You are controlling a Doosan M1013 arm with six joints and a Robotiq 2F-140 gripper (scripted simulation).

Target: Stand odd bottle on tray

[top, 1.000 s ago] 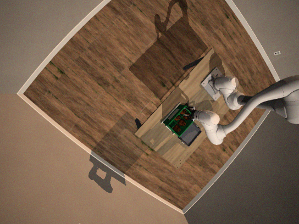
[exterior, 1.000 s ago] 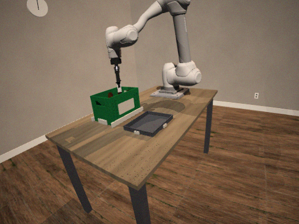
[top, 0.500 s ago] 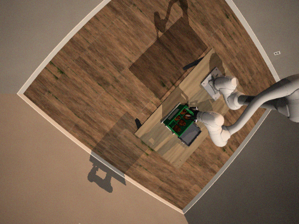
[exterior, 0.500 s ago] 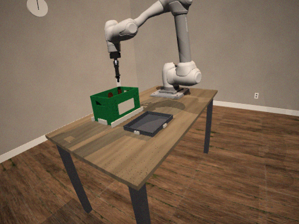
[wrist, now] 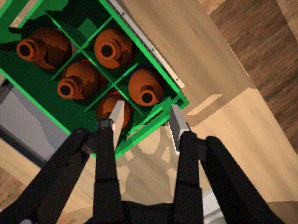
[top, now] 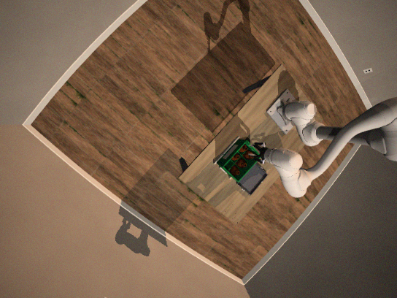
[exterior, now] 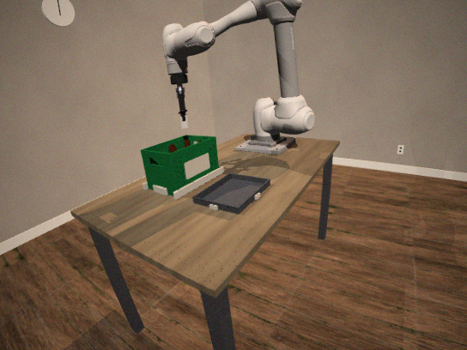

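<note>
Right now the green crate is 9 cm ahead of my hand, 5 cm to the left of it and 17 cm below it. The rest, counted from my hand: dark grey tray: 7 cm ahead, 33 cm to the left, 24 cm below.
</note>
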